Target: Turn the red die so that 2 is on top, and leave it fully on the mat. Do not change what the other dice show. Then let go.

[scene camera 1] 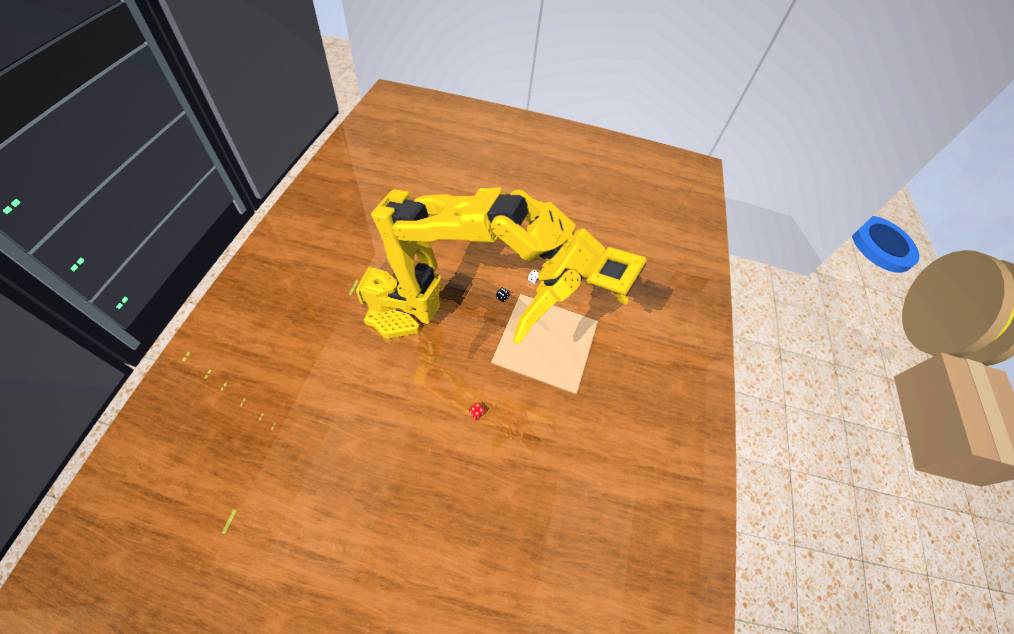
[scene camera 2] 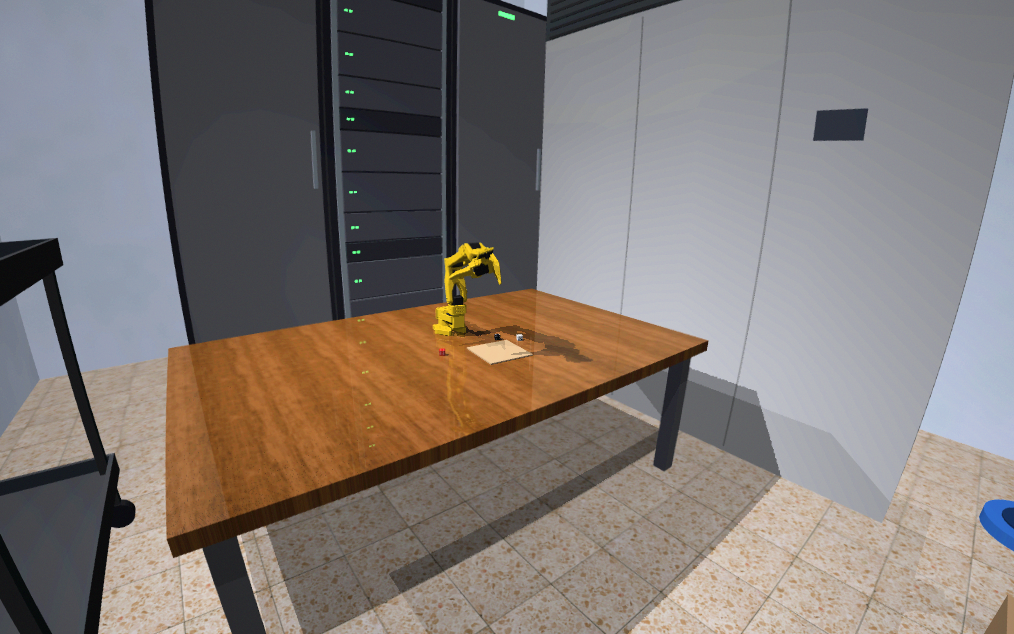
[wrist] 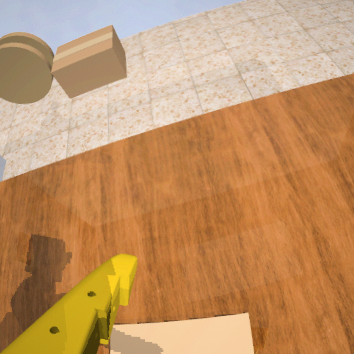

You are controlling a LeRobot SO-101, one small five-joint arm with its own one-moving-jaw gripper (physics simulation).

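Places are measured from the arm's base along level axes (x ahead, y left, z up), in centimetres.
Where they show: hand at its tool point: (scene camera 1: 623,302) (scene camera 2: 499,283) (wrist: 133,274); arm's base at its link origin: (scene camera 1: 410,313) (scene camera 2: 453,332).
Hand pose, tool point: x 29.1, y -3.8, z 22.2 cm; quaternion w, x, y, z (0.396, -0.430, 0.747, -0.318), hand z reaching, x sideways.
Note:
Things, the pixels of their top centre, and the offset from my tool point. Level surfaces: height alone.
- red die at its top centre: (scene camera 1: 477,409) (scene camera 2: 442,349) dx -13.7, dy -9.4, dz -20.6 cm
- pale mat at its top centre: (scene camera 1: 546,340) (scene camera 2: 499,350) dx -6.2, dy +5.3, dz -21.8 cm
- black die at its top centre: (scene camera 1: 502,292) (scene camera 2: 497,334) dx -15.4, dy +11.5, dz -20.6 cm
- white die at its top centre: (scene camera 1: 534,274) (scene camera 2: 519,335) dx -11.0, dy +17.0, dz -20.6 cm
- wooden table at its surface level: dz -22.2 cm
The red die (scene camera 1: 477,411) (scene camera 2: 441,352) lies on the bare table, off the pale mat (scene camera 1: 557,362) (scene camera 2: 493,357) (wrist: 210,337); its pips are too small to read surely. The black die (scene camera 1: 502,294) (scene camera 2: 497,337) and the white die (scene camera 1: 533,276) (scene camera 2: 519,337) lie on the table just beyond the mat, on the arm's side. My gripper (scene camera 1: 571,321) is fully open and empty, raised above the mat area and well apart from the red die. In the wrist view one notched jaw shows at the lower left, and none of the dice shows there.
The yellow arm's base (scene camera 1: 396,302) (scene camera 2: 450,321) stands on the wooden table (scene camera 1: 418,523) (scene camera 2: 299,418) (wrist: 225,200). Dark server racks and a pale cabinet stand behind the table. Cardboard boxes and a blue ring-shaped thing (scene camera 1: 865,247) are on the floor beyond its edge.

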